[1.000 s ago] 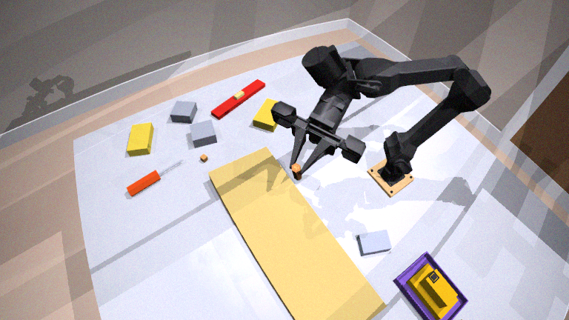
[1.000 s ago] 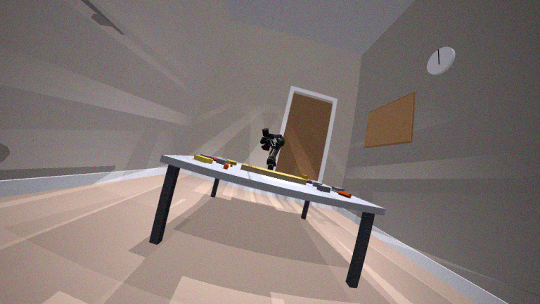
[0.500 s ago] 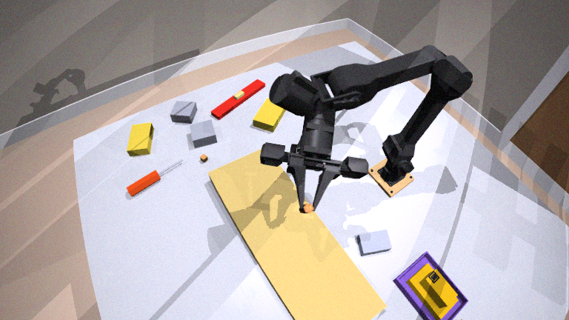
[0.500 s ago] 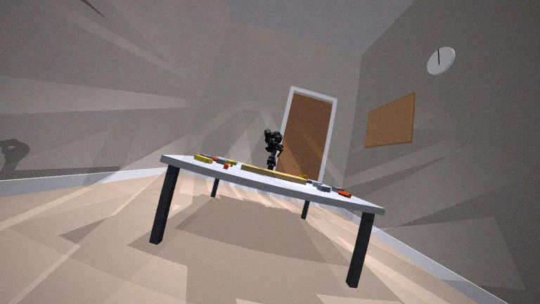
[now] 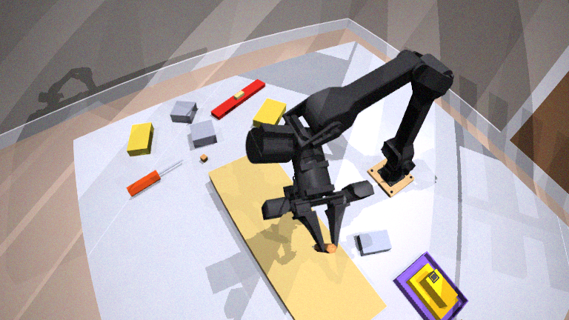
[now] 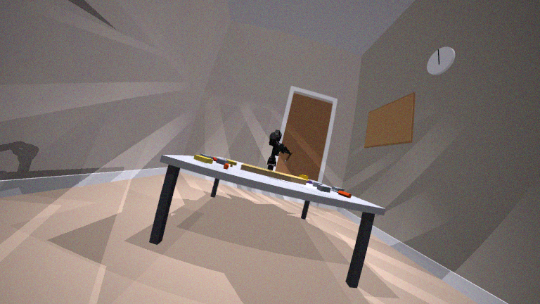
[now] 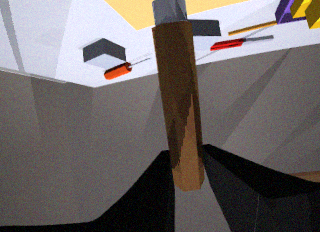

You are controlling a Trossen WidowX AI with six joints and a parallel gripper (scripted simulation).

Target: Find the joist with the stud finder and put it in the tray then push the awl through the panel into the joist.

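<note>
The awl lies 10 mm behind my gripper tip, 20 mm to the right of it and 50 mm below it. Also, from my gripper tip: purple tray (230 mm behind, 190 mm to the left, 200 mm below); yellow stud finder (220 mm behind, 180 mm to the left, 160 mm below); grey block (180 mm behind, 10 mm to the left, 200 mm below).
</note>
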